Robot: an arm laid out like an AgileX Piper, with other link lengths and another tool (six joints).
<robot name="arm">
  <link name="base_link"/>
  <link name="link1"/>
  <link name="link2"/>
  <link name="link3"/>
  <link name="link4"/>
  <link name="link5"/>
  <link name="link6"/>
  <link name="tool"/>
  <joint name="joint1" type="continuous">
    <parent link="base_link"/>
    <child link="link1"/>
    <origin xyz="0 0 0.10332"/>
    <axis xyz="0 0 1"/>
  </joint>
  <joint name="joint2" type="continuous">
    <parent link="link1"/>
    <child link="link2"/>
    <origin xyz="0 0 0"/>
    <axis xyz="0 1 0"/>
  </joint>
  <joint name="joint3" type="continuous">
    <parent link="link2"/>
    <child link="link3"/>
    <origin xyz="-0.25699 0 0.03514"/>
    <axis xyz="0 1 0"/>
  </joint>
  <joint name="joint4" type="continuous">
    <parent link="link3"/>
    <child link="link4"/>
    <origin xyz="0.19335 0 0.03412"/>
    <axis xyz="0.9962 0 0.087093"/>
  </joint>
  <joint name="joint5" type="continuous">
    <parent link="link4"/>
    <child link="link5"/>
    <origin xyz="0 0 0"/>
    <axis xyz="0 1 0"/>
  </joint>
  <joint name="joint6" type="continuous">
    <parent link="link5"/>
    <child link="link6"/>
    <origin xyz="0.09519 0 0.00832"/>
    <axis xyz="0.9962 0 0.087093"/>
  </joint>
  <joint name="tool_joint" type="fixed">
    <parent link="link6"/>
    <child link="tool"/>
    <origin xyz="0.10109 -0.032 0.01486" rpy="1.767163 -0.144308 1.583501"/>
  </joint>
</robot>
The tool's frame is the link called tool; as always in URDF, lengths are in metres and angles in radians. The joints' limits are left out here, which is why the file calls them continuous.
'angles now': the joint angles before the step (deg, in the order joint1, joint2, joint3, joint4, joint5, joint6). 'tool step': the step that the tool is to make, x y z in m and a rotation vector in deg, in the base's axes. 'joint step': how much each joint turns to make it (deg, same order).
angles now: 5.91 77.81 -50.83 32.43 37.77 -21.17
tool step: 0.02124 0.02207 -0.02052 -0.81 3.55 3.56
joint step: 4.00 9.09 -4.99 -0.37 -0.68 0.32
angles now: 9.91 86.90 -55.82 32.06 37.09 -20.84
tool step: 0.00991 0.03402 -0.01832 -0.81 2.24 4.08
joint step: 6.44 6.82 -3.78 -1.26 -1.73 2.61
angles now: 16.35 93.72 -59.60 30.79 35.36 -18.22
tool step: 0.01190 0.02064 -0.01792 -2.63 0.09 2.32
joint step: 4.56 5.88 -3.04 -3.77 -3.21 3.35
